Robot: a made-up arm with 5 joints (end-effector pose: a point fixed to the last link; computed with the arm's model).
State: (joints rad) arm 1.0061 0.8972 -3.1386 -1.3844 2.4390
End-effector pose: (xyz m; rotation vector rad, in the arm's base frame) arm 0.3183 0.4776 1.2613 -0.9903 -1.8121 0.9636
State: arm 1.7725 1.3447 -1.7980 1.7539 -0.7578
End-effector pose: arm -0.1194 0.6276 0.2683 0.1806 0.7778 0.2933
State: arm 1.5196 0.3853 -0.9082 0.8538 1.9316
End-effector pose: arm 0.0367 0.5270 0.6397 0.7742 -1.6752 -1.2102
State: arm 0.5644 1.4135 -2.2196 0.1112 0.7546
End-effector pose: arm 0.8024 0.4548 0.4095 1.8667 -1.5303 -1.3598
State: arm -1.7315 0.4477 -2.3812 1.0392 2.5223
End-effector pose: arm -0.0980 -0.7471 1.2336 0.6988 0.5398 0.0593
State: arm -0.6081 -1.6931 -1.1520 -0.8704 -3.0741
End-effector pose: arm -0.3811 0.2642 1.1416 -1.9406 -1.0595 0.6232
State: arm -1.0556 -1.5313 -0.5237 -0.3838 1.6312
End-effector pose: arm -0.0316 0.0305 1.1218 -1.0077 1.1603 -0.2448
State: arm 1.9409 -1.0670 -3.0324 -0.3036 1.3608
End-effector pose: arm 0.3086 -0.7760 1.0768 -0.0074 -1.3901 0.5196
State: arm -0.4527 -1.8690 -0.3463 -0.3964 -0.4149
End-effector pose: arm -0.1481 0.0343 1.0367 -1.0703 2.2794 -1.4939
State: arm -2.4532 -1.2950 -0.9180 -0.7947 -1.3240
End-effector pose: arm 0.1456 0.0798 1.2709 -1.4128 -0.8306 0.6200
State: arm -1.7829 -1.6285 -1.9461 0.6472 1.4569
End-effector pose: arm 0.1462 0.6524 1.1329 -0.8688 1.5270 -1.2778
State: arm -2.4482 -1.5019 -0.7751 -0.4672 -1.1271
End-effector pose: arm 0.1609 0.0984 1.2137 -1.3131 -1.1855 0.5438
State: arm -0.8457 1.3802 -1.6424 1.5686 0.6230
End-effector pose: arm 0.3916 -0.4873 0.2288 -0.6369 -0.5984 -2.3836
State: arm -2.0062 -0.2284 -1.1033 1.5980 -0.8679
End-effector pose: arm -0.1923 -0.4483 0.9959 0.6152 -1.8098 -2.2528
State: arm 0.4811 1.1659 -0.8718 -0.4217 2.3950
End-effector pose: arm 0.4396 0.2058 0.2664 0.2423 1.9122 2.0690
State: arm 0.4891 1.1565 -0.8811 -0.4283 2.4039
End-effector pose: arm 0.4455 0.2136 0.2715 0.2226 1.8864 2.0755
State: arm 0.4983 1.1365 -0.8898 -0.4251 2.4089
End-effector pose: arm 0.4536 0.2233 0.2813 0.1980 1.8629 2.0849
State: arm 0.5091 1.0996 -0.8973 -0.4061 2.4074
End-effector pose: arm 0.4647 0.2358 0.2988 0.1659 1.8436 2.0982
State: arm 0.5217 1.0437 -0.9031 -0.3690 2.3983
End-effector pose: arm 0.4781 0.2510 0.3255 0.1252 1.8298 2.1158
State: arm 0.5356 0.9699 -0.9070 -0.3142 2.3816
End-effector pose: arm 0.4922 0.2679 0.3616 0.0767 1.8219 2.1367
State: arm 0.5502 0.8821 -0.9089 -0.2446 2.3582
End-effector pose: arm 0.5048 0.2849 0.4057 0.0224 1.8202 2.1595
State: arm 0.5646 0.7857 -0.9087 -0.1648 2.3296
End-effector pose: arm 0.5139 0.3001 0.4551 -0.0350 1.8242 2.1826
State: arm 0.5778 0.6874 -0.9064 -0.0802 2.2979
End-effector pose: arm 0.5183 0.3118 0.5060 -0.0915 1.8339 2.2044
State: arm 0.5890 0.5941 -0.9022 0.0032 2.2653
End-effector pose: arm 0.5180 0.3192 0.5541 -0.1434 1.8486 2.2236
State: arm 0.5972 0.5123 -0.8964 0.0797 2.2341
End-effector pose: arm 0.5144 0.3222 0.5954 -0.1867 1.8677 2.2391
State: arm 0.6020 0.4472 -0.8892 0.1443 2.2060
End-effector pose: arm 0.5091 0.3216 0.6269 -0.2186 1.8904 2.2505
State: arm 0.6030 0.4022 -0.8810 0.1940 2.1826
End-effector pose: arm 0.5041 0.3183 0.6471 -0.2365 1.9160 2.2575
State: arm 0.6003 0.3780 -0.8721 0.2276 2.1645
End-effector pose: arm 0.5003 0.3134 0.6558 -0.2400 1.9436 2.2603
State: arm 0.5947 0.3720 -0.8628 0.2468 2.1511
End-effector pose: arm 0.4982 0.3076 0.6548 -0.2312 1.9722 2.2599
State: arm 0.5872 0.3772 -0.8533 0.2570 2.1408
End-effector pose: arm 0.4969 0.3012 0.6481 -0.2144 2.0011 2.2572
